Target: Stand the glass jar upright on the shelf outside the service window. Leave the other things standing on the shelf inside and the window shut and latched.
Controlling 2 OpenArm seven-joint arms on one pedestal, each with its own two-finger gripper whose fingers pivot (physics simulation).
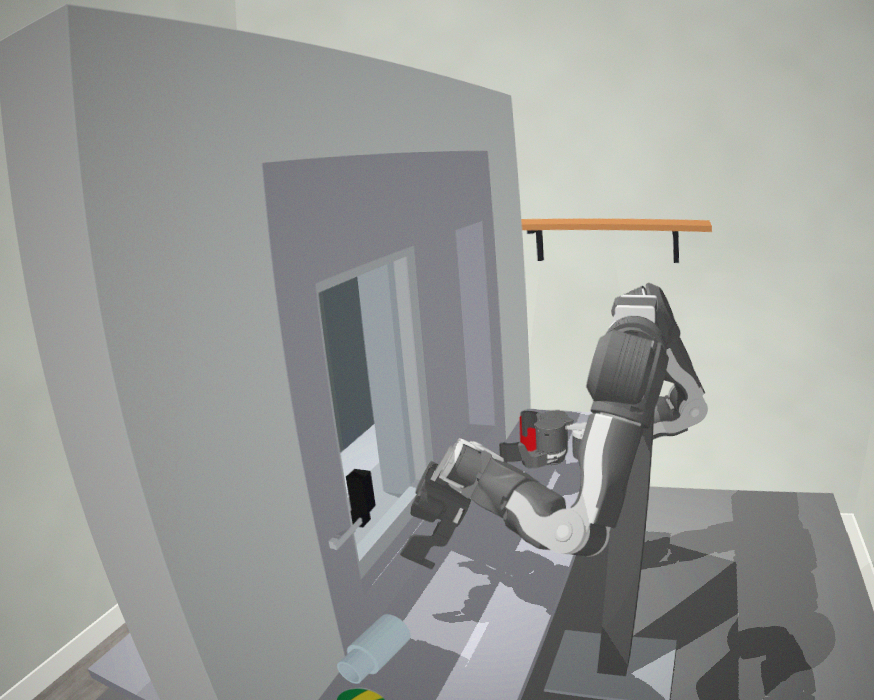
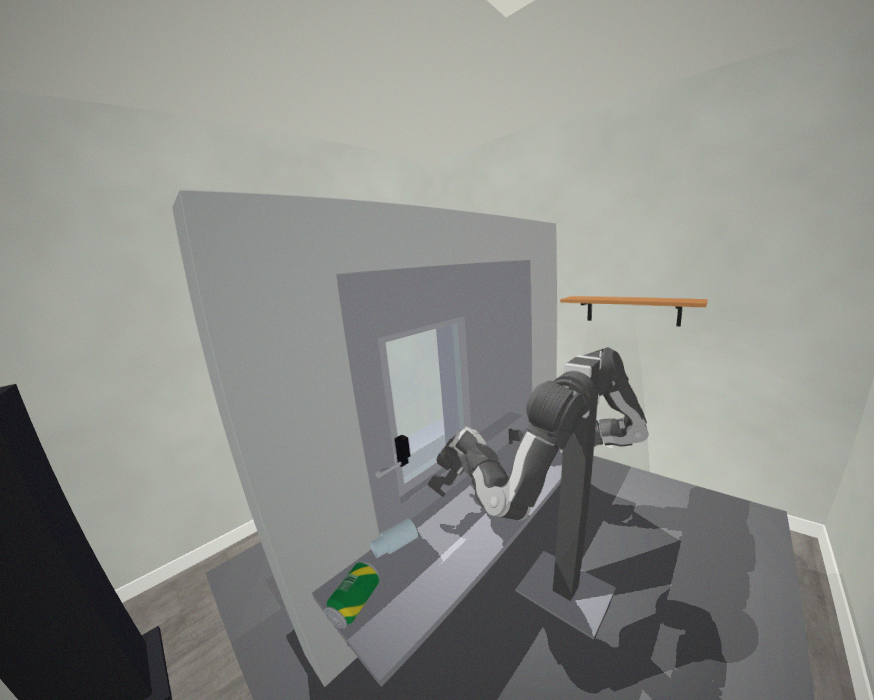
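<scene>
The pale blue glass jar (image 1: 375, 646) (image 2: 394, 538) appears to lie on its side on the inside shelf (image 1: 510, 619) (image 2: 397, 630), its narrower end toward the lower left. A green-and-yellow can (image 1: 361, 694) (image 2: 352, 594) lies beyond it, nearer the shelf's end. The service window has a pale pane (image 1: 386, 379) (image 2: 450, 386) at the right of its opening. A black block (image 1: 361, 495) (image 2: 401, 449) with a grey lever is at its lower left; I cannot tell the latch state. My left gripper (image 1: 417, 525) (image 2: 436, 473) is open and empty above the shelf, before the window. My right gripper (image 1: 512, 446) (image 2: 513, 436) is open farther back.
The thick grey wall (image 1: 189, 291) (image 2: 277, 328) surrounds the window. The robot's pedestal (image 1: 623, 568) (image 2: 574, 517) stands in front of the shelf. An orange wall shelf (image 1: 616, 225) (image 2: 633, 301) is high at the back. A black cabinet-like block (image 2: 58, 554) stands at the left.
</scene>
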